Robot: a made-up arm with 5 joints.
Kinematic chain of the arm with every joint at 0, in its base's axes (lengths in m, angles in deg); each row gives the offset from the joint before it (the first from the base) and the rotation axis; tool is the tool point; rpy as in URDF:
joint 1: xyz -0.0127 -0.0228 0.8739 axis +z
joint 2: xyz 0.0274 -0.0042 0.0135 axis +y
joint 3: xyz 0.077 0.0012 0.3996 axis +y
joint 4: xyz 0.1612 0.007 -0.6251 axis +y
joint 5: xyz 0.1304 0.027 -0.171 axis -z
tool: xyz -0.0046 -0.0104 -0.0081 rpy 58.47 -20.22 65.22
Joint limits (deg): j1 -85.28..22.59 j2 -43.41..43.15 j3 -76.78..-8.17 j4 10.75..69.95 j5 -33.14..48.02
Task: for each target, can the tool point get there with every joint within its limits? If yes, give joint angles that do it. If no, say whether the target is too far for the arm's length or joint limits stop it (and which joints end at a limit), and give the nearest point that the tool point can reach.
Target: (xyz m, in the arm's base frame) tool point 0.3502 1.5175 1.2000
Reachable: no: too far | nearest point 0.8324 0.3585 1.2000 | short by 1.255 m
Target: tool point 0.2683 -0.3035 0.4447
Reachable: yes | joints -48.52 10.08 -15.65 39.04 31.91
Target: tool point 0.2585 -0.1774 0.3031
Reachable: yes | joints -34.43 36.46 -22.73 26.51 39.13
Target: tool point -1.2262 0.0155 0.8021
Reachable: no: joint limits stop it (at a limit: joint 2, joint 3, joint 4, joint 5) | nearest point -0.0909 -0.0203 0.4523 | short by 1.188 m
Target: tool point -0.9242 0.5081 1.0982
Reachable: no: joint limits stop it (at a limit: joint 2, joint 3, joint 4, joint 5) | nearest point -0.0803 0.0166 0.4523 | short by 1.171 m
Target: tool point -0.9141 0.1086 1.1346
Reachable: no: joint limits stop it (at a limit: joint 2, joint 3, joint 4, joint 5) | nearest point -0.0901 -0.0115 0.4523 | short by 1.077 m
